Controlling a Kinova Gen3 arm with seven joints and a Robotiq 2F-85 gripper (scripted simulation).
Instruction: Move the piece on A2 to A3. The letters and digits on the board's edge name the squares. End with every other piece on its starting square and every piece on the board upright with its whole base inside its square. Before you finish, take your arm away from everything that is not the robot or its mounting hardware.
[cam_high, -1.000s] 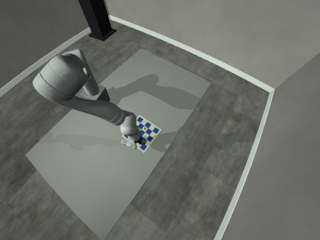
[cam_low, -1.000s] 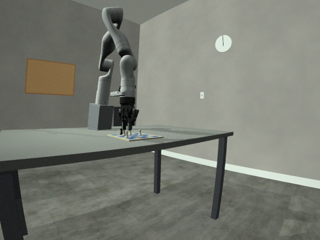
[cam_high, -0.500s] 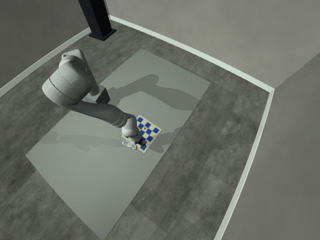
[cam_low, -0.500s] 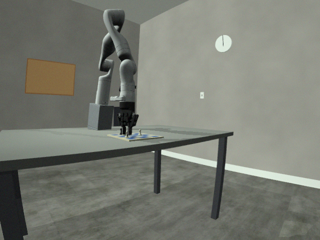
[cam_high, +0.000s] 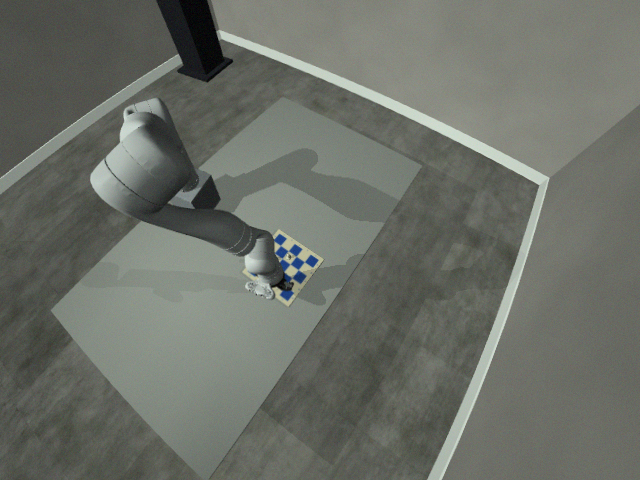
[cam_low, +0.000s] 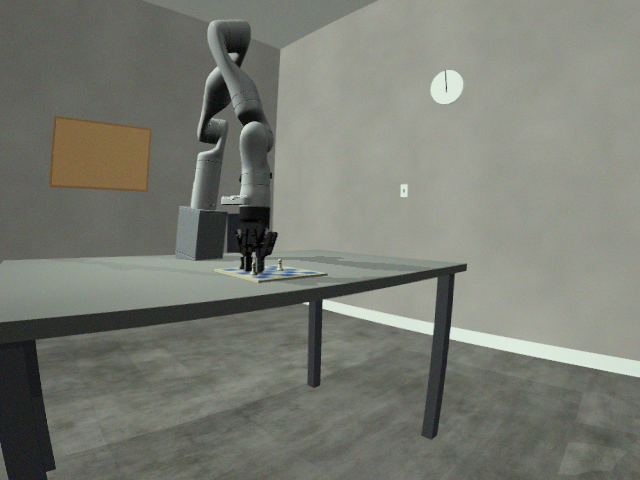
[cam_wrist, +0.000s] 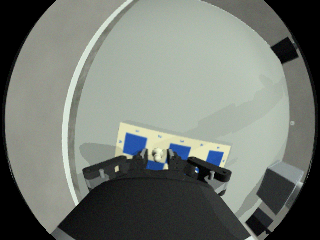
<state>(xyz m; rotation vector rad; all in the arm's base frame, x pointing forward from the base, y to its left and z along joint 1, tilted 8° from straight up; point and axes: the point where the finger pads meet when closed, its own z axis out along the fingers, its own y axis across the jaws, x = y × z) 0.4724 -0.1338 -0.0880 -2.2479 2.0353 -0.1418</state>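
Now: the chessboard 8 cm to the left of my hand, 3 cm below it and 3 cm behind it. From my hand the other things lie so: dark piece (11 cm behind, 5 cm to the left, 1 cm below).
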